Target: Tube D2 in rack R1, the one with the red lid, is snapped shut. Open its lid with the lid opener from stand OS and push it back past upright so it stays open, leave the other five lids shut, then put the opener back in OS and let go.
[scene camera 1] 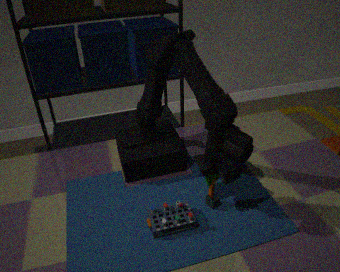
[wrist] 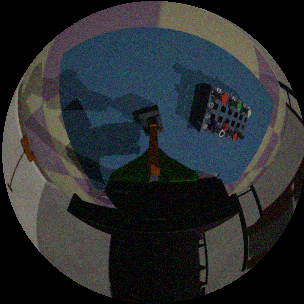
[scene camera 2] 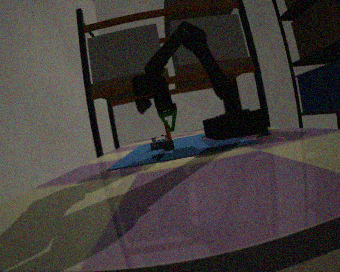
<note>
My gripper grips an orange lid opener, which still rests on a dark block holder. Further things: a blue mat (wrist: 103,81).
</note>
